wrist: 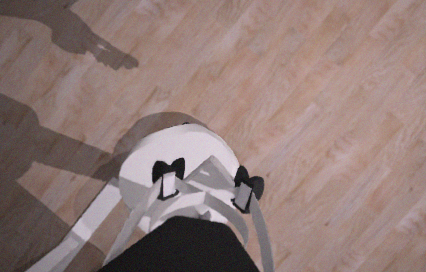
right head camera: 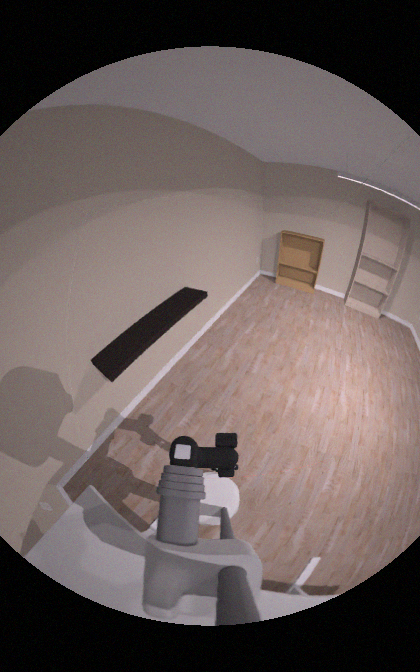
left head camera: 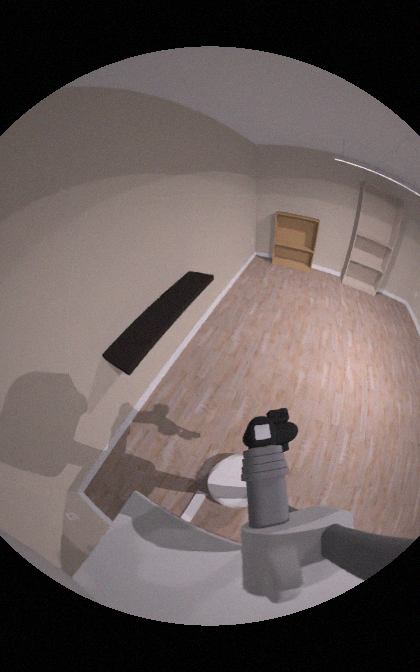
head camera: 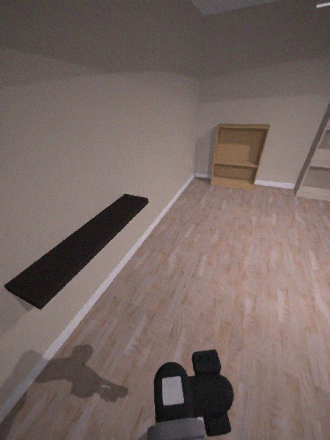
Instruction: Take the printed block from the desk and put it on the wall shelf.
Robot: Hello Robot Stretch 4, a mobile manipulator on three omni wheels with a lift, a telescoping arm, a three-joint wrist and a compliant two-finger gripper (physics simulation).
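In the wrist view my gripper (wrist: pixel 207 182) points down at the wood floor and is shut on the printed block (wrist: pixel 210 171), a pale grey angular piece held between the two black fingertips. The wall shelf (head camera: pixel 78 247) (left head camera: pixel 157 320) (right head camera: pixel 147 330) is a long dark board fixed to the left wall, ahead and to the left of me; nothing lies on it. My black wrist (head camera: pixel 192 389) (left head camera: pixel 270 430) (right head camera: pixel 205 455) shows in the head views, low and to the right of the shelf. The fingers are hidden below it there. The desk is out of view.
A wooden bookcase (head camera: pixel 240 155) (left head camera: pixel 295 240) (right head camera: pixel 300 260) stands in the far corner. A pale shelf unit (head camera: pixel 312 153) (left head camera: pixel 352 235) (right head camera: pixel 361 250) stands at the far right. My white round base (wrist: pixel 180 146) (left head camera: pixel 225 475) lies under the gripper. A white baseboard runs along the left wall.
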